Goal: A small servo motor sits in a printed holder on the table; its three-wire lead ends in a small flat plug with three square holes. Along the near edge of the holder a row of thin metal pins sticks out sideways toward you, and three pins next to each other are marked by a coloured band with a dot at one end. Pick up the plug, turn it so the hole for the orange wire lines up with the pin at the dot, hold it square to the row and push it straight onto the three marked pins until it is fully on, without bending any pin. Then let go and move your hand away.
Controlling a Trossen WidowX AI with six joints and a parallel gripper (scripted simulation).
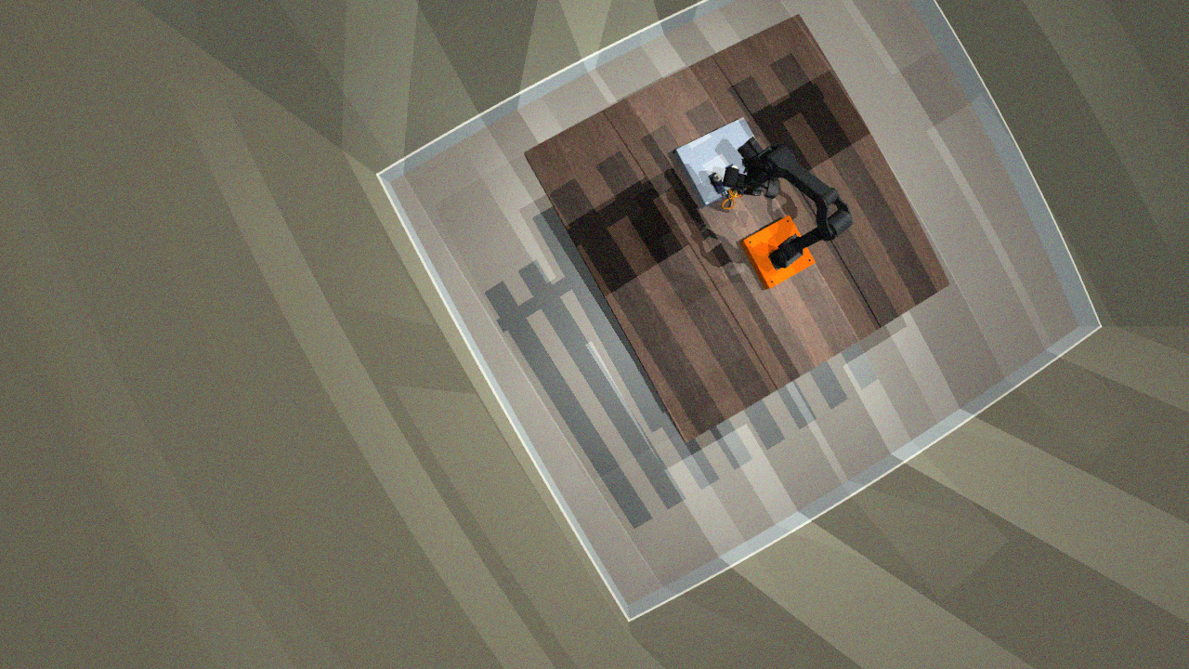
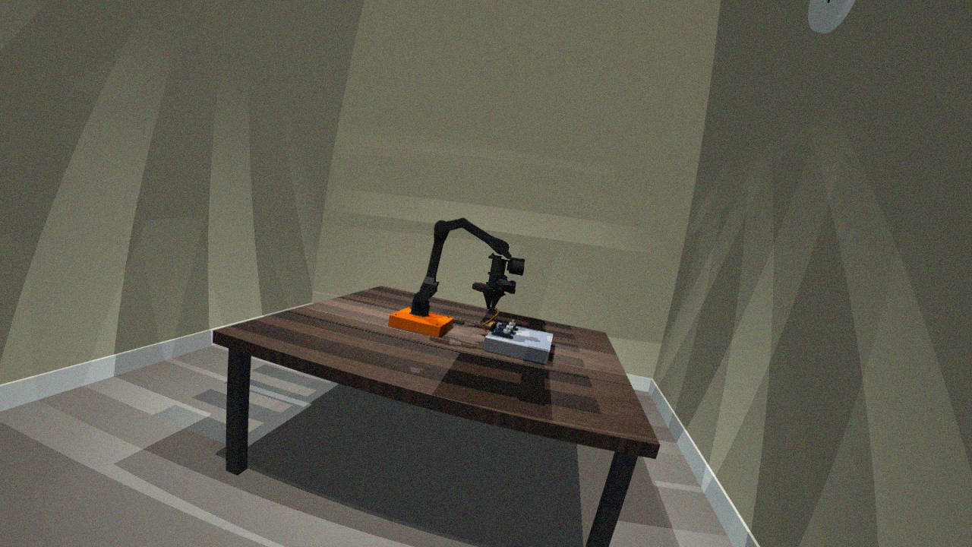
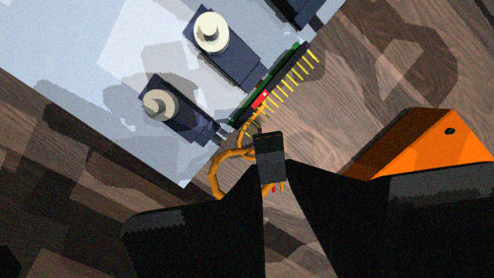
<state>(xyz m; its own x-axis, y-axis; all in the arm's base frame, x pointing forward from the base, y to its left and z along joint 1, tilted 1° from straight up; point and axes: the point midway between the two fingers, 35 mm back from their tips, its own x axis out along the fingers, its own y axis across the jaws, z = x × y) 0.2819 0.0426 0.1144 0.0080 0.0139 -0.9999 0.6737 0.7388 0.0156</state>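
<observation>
Now: gripper tip 50 mm above the red band, 30 mm to the left of it and 30 mm short of it. The rest, counted from my gripper tip: black pin header: 60 mm below, 50 mm to the right, 30 mm ahead; grey printed holder: 190 mm ahead, 90 mm below, 50 mm to the right; green strip: 70 mm below, 50 mm to the right, 30 mm ahead.
</observation>
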